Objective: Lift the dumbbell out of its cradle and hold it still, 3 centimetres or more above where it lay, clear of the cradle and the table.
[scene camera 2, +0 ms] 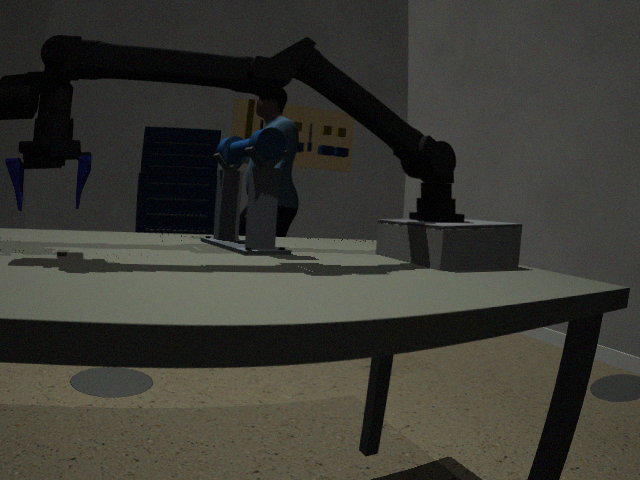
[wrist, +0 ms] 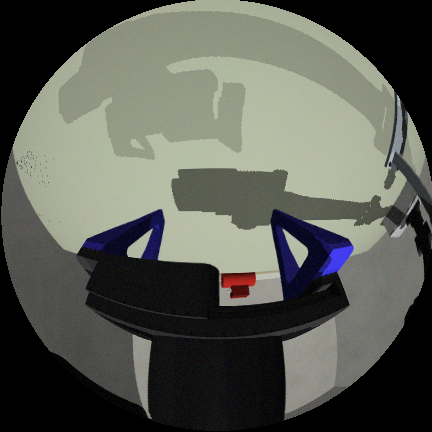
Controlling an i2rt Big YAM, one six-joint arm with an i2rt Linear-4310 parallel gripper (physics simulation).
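Frame: origin at the arm's base, x back, y right, z up, level; metres.
Where they show: gripper, between the fingertips: [scene camera 2: 48, 209] [wrist: 217, 214]; arm's base, origin of its link: [scene camera 2: 436, 220] [wrist: 411, 211].
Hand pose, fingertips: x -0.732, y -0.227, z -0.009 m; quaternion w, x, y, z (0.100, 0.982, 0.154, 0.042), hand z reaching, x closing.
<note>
Each offset is from my fingertips to the top centre of the thing. "*": to the spot under its first point. Level surfaces: height alone.
A blue dumbbell @[dx +0.327, dy +0.295, dz +0.166 m] [scene camera 2: 241, 146] lies level across the tops of the two grey uprights of its cradle @[* dx +0.360, dy +0.203, dz -0.011 m] [scene camera 2: 262, 219] in the scene view, with one round head towards the camera and one behind. The dumbbell cannot be made out in the wrist view; part of the cradle shows there at the right edge. My gripper [scene camera 2: 49, 208] [wrist: 217, 214] is open and empty, its blue fingers pointing down. In the scene view it hangs above the table, well to the left of the cradle, with its fingertips lower than the dumbbell.
The arm arches over the dumbbell from its base on a grey box [scene camera 2: 480, 248] at the right of the table @[dz -0.075 m] [scene camera 2: 289, 304]. A person [scene camera 2: 287, 170], a blue cabinet [scene camera 2: 178, 180] and a tool board [scene camera 2: 336, 118] stand behind. A red object [wrist: 238, 280] shows beyond the table in the wrist view.
</note>
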